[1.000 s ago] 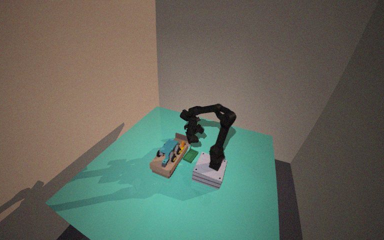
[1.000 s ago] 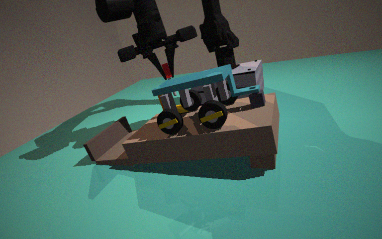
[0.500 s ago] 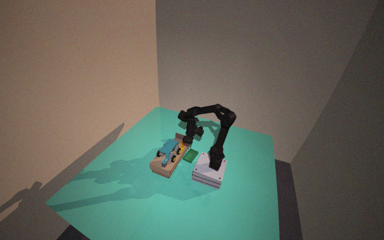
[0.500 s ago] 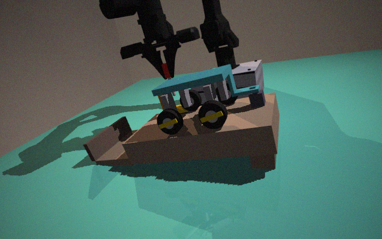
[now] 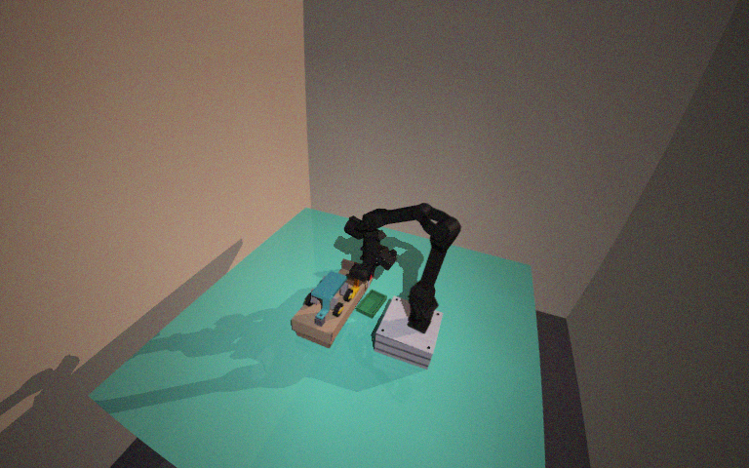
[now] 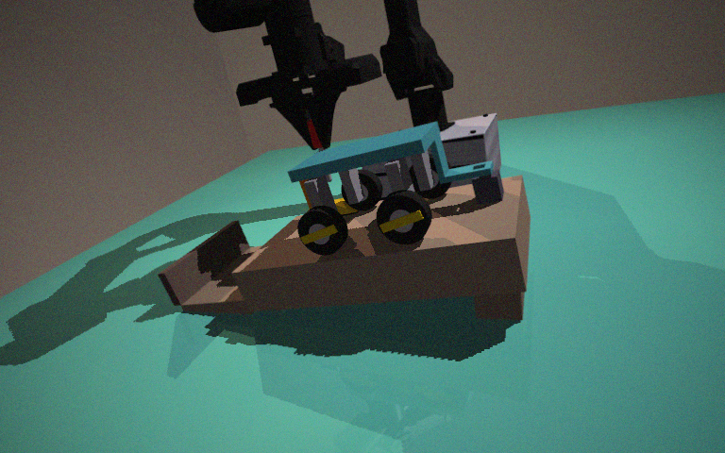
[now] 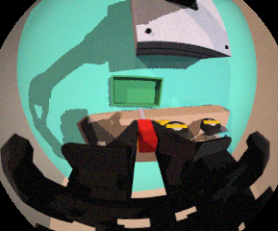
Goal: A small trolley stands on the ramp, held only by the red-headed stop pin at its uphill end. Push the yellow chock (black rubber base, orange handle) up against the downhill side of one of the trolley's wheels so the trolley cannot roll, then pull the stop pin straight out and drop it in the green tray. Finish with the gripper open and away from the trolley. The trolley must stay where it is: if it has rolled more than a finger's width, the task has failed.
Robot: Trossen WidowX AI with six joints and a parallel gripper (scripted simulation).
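Now: gripper tip 140 mm above the green tray and 20 mm past it. From my gripper tip the other things lie so: yellow chock: 50 mm below, 50 mm ahead, 30 mm to the left; red-headed stop pin: right at my gripper tip; blue trolley: 120 mm to the left, 90 mm ahead, 20 mm below.
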